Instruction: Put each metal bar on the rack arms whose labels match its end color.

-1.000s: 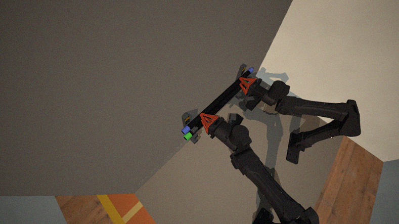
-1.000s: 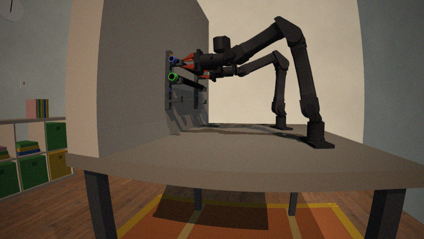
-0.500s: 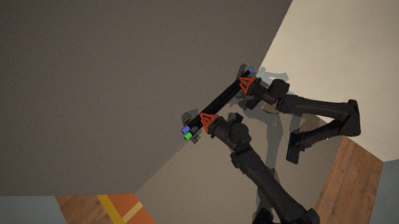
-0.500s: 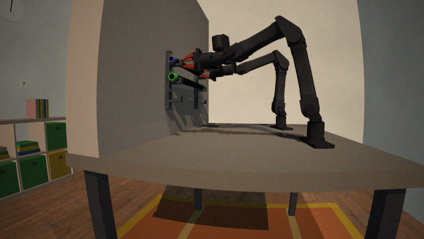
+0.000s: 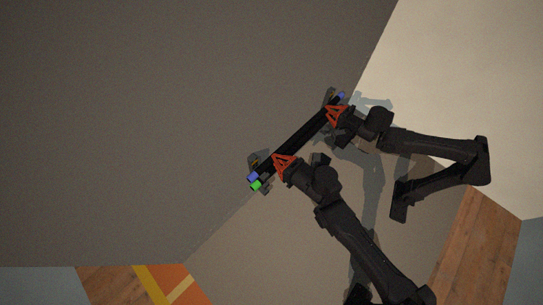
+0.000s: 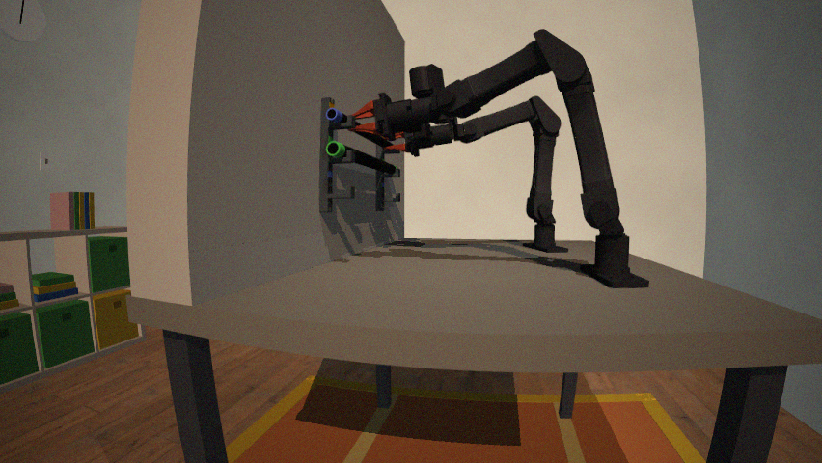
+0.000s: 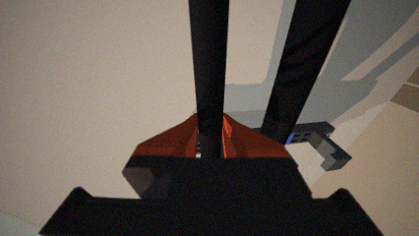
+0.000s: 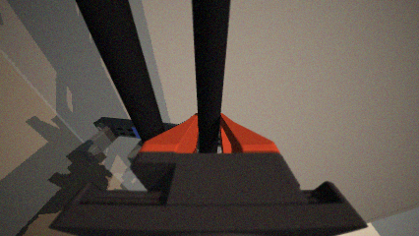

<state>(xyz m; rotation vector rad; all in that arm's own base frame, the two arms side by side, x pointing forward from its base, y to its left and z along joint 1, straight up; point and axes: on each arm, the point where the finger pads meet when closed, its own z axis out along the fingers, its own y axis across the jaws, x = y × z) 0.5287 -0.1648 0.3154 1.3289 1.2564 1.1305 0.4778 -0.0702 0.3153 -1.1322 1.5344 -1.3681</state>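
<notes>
The green-ended bar lies 2 cm behind my left hand, 14 cm to the right of it and 7 cm below it. The rest, counted from my left hand: blue-ended bar 1 cm behind, 15 cm to the right; then grey wall panel 9 cm ahead, 14 cm to the right, 11 cm above.
Right now the blue-ended bar is 14 cm to the left of my right hand and 2 cm ahead of it. Also, from my right hand: green-ended bar 15 cm to the left, 7 cm below, 2 cm ahead; grey wall panel 15 cm to the left, 12 cm ahead, 11 cm above.
</notes>
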